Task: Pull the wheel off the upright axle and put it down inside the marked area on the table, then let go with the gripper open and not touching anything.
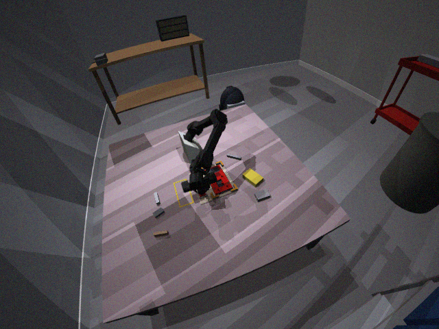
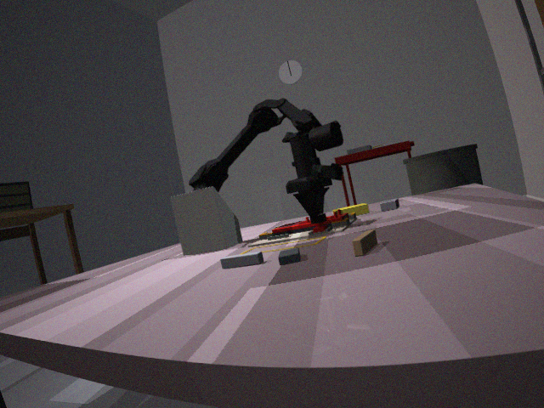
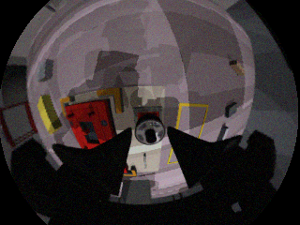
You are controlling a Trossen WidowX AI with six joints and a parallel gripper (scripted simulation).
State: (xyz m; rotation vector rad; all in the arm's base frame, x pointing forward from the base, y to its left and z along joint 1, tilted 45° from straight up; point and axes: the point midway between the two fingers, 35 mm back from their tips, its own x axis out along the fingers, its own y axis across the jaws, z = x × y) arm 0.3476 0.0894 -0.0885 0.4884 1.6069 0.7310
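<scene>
Right now the wheel is right at my gripper tip. From my gripper tip the other things lie so: yellow block (10 mm behind, 320 mm to the left, 20 mm below); upright axle (right at my gripper tip); wooden block (180 mm ahead, 260 mm to the right, 30 mm below).
</scene>
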